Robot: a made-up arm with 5 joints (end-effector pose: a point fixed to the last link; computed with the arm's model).
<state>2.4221 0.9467 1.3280 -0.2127 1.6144</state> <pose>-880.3 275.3 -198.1 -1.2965 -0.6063 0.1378</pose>
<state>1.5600 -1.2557 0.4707 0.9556 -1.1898</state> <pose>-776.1 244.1 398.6 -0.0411 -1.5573 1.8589</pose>
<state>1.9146 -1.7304 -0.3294 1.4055 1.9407</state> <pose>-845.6 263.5 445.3 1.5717 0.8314 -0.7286</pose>
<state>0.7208 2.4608 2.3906 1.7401 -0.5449</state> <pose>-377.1 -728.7 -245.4 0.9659 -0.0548 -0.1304</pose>
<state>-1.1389 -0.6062 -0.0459 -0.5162 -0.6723</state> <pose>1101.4 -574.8 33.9 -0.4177 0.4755 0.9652</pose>
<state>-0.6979 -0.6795 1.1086 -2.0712 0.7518</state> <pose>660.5 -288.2 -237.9 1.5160 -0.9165 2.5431</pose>
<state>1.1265 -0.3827 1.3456 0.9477 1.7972</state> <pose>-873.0 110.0 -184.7 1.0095 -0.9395 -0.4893</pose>
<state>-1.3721 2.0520 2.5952 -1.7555 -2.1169</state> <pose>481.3 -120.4 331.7 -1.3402 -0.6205 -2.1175</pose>
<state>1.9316 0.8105 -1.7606 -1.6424 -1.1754</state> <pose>-620.1 229.0 477.9 -1.3498 1.5637 -1.6966</pose>
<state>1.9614 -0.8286 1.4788 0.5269 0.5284</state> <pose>-410.2 849.1 -20.5 1.6939 -0.9974 -2.0461</pose>
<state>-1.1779 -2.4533 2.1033 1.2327 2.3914</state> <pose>526.3 -139.7 441.5 0.6147 1.0013 -0.3541</pose>
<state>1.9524 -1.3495 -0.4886 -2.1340 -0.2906</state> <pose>-716.4 242.3 -394.7 1.3793 -0.0346 0.2382</pose>
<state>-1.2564 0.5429 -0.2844 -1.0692 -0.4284</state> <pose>1162.5 -216.9 246.1 -0.1159 -0.6860 1.7548</pose>
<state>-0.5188 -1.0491 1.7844 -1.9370 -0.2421</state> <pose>362.8 -518.3 -427.7 1.7097 -0.2610 0.7244</pose>
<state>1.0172 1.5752 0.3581 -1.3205 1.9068</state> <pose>-668.2 -544.7 436.1 -1.8453 0.7225 1.8934</pose>
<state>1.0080 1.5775 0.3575 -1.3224 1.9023</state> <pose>-663.4 -549.7 437.0 -1.8536 0.7146 1.8958</pose>
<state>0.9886 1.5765 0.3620 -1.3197 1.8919</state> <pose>-652.7 -564.6 437.7 -1.8692 0.6808 1.9031</pose>
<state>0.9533 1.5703 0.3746 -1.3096 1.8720</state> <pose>-631.8 -594.7 438.2 -1.8944 0.6053 1.9178</pose>
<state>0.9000 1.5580 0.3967 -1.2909 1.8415</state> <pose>-596.9 -641.1 437.8 -1.9251 0.4804 1.9409</pose>
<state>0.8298 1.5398 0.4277 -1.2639 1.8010</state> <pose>-545.2 -701.1 435.8 -1.9517 0.3073 1.9712</pose>
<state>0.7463 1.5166 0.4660 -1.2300 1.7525</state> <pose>-475.0 -768.3 431.4 -1.9617 0.0945 2.0064</pose>
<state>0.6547 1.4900 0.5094 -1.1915 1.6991</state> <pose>-387.7 -835.0 423.8 -1.9451 -0.1428 2.0437</pose>
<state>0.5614 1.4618 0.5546 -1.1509 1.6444</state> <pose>-288.5 -893.2 412.8 -1.8970 -0.3843 2.0796</pose>
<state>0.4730 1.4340 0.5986 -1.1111 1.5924</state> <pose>-185.9 -937.8 398.9 -1.8221 -0.6094 2.1116</pose>
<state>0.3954 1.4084 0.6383 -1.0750 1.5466</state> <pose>-89.8 -967.1 383.6 -1.7320 -0.8012 2.1378</pose>
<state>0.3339 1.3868 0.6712 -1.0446 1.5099</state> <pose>-9.9 -983.4 368.7 -1.6427 -0.9492 2.1568</pose>
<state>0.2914 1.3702 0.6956 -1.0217 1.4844</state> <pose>47.5 -991.0 356.3 -1.5693 -1.0499 2.1691</pose>
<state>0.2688 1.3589 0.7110 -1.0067 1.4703</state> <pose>80.0 -994.3 347.4 -1.5211 -1.1061 2.1748</pose>
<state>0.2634 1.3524 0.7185 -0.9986 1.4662</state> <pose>90.4 -995.9 342.4 -1.4986 -1.1262 2.1753</pose>
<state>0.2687 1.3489 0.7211 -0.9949 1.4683</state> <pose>87.2 -997.1 339.8 -1.4933 -1.1246 2.1728</pose>
